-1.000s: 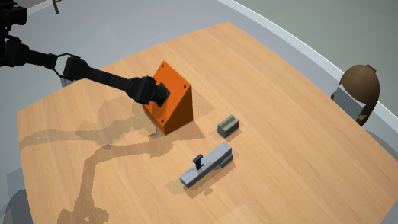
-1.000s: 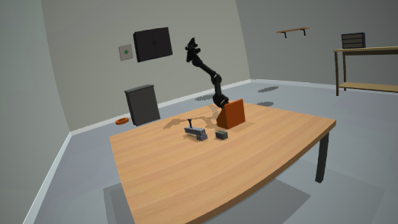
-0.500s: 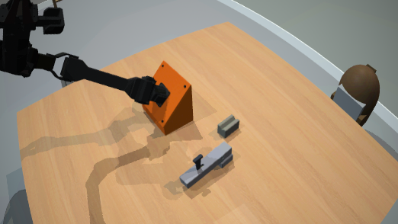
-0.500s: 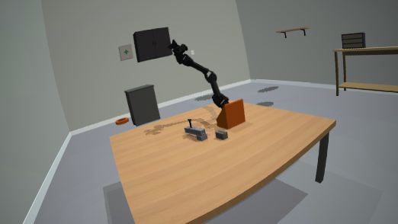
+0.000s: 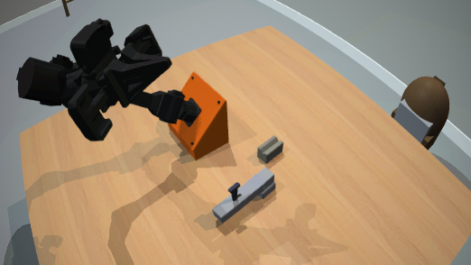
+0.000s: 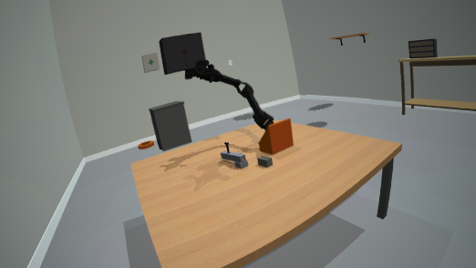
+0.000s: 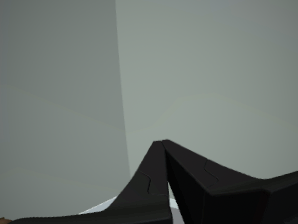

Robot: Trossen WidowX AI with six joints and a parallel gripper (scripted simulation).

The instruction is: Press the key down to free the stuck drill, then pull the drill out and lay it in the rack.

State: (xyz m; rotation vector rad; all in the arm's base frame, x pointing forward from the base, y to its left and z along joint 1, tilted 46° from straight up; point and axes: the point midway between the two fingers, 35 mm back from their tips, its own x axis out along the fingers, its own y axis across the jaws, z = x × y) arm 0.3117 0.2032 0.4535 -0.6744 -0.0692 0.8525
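The dark key lies 7 cm behind my gripper tip, 12 cm to the left of it and 47 cm below it. From my gripper tip the other things lie so: drill (8 cm behind, 18 cm to the left, 51 cm below); grey block (7 cm behind, 16 cm to the left, 52 cm below); grey rack (17 cm behind, 31 cm to the left, 54 cm below).
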